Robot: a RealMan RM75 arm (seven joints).
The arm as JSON. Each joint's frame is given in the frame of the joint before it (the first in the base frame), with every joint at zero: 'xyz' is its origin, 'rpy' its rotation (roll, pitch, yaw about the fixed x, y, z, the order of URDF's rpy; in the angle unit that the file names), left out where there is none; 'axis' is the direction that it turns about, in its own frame. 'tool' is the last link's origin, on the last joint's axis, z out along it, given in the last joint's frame.
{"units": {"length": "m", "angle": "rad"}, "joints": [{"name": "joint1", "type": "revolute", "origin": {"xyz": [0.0, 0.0, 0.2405]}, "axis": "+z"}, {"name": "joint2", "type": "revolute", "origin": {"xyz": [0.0, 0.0, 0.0]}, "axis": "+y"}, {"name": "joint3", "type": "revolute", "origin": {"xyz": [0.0, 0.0, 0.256]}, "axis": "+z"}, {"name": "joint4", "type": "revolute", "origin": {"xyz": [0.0, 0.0, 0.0]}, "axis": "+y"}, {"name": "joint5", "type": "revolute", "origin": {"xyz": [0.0, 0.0, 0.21]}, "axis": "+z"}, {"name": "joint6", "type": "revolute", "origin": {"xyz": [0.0, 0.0, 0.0]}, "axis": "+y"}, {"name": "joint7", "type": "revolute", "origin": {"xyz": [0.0, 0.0, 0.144]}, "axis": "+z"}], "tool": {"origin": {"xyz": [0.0, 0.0, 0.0]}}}
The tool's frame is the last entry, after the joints.
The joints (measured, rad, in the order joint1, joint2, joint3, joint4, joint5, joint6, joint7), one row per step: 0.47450, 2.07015, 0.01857, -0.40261, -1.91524, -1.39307, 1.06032; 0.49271, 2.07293, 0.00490, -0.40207, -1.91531, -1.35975, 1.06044; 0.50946, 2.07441, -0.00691, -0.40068, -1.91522, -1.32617, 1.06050; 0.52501, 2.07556, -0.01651, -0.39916, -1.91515, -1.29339, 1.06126; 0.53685, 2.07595, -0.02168, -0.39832, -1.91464, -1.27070, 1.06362; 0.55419, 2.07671, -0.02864, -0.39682, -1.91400, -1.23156, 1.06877; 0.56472, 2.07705, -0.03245, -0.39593, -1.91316, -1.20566, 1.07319; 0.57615, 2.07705, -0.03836, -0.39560, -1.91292, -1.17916, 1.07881; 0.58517, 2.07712, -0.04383, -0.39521, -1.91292, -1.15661, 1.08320; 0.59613, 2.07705, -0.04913, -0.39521, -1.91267, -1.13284, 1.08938; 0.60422, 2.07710, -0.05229, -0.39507, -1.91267, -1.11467, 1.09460; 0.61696, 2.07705, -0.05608, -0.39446, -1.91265, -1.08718, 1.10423; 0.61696, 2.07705, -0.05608, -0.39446, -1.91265, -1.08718, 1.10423; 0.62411, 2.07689, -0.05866, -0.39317, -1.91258, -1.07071, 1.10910; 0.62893, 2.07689, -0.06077, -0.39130, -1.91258, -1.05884, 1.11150; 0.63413, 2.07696, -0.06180, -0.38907, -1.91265, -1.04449, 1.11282; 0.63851, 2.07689, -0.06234, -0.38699, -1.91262, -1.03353, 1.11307; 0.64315, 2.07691, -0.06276, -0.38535, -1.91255, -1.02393, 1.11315
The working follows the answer.
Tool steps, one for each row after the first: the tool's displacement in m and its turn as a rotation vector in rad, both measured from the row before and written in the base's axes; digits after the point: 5 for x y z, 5 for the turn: -0.00302, 0.00759, -0.00315, -0.00996, -0.01368, -0.00658; -0.00230, 0.00706, -0.00247, -0.00773, -0.01386, -0.00902; -0.00188, 0.00652, -0.00205, -0.00587, -0.01259, -0.01068; -0.00153, 0.00487, -0.00092, -0.00251, -0.00689, -0.00770; -0.00151, 0.00722, -0.00139, -0.00302, -0.01024, -0.01764; -0.00062, 0.00443, -0.00063, -0.00091, -0.00560, -0.01340; -0.00098, 0.00477, -0.00060, -0.00241, -0.00687, -0.01239; -0.00066, 0.00376, -0.00061, -0.00233, -0.00647, -0.01084; -0.00120, 0.00445, -0.00034, -0.00163, -0.00558, -0.01078; -0.00078, 0.00324, -0.00025, -0.00081, -0.00333, -0.00912; -0.00134, 0.00500, -0.00027, -0.00065, -0.00279, -0.01445; 0.00000, 0.00000, 0.00000, 0.00000, 0.00000, 0.00000; -0.00070, 0.00278, -0.00035, -0.00076, -0.00201, -0.00868; -0.00047, 0.00182, -0.00059, -0.00120, -0.00180, -0.00608; -0.00021, 0.00194, -0.00058, -0.00021, -0.00288, -0.00808; -0.00031, 0.00160, -0.00045, 0.00002, -0.00254, -0.00561; -0.00059, 0.00166, -0.00037, 0.00017, -0.00238, -0.00408
Tool pose at each row, in the base's axes (x y z in m, rotation vector in rad; rounded; the steps above come from the unrounded poses): 0.34478, 0.32604, 0.04970, -1.87257, 0.77917, 0.93195; 0.34177, 0.33363, 0.04655, -1.88208, 0.78261, 0.91180; 0.33946, 0.34069, 0.04407, -1.88824, 0.78672, 0.89040; 0.33759, 0.34720, 0.04202, -1.89136, 0.79192, 0.86969; 0.33606, 0.35208, 0.04110, -1.89138, 0.79597, 0.85737; 0.33454, 0.35930, 0.03971, -1.88731, 0.80700, 0.83542; 0.33392, 0.36373, 0.03908, -1.88230, 0.81587, 0.82129; 0.33294, 0.36850, 0.03848, -1.87945, 0.82384, 0.80612; 0.33228, 0.37226, 0.03787, -1.87721, 0.83061, 0.79232; 0.33108, 0.37672, 0.03753, -1.87411, 0.83747, 0.77964; 0.33030, 0.37996, 0.03728, -1.87059, 0.84381, 0.77046; 0.32896, 0.38497, 0.03702, -1.86382, 0.85504, 0.75857; 0.32896, 0.38497, 0.03702, -1.86382, 0.85504, 0.75857; 0.32826, 0.38775, 0.03667, -1.86012, 0.86174, 0.75098; 0.32779, 0.38957, 0.03607, -1.85819, 0.86650, 0.74508; 0.32758, 0.39151, 0.03549, -1.85451, 0.87180, 0.73717; 0.32727, 0.39311, 0.03505, -1.85190, 0.87504, 0.73121; 0.32668, 0.39476, 0.03468, -1.84999, 0.87696, 0.72639

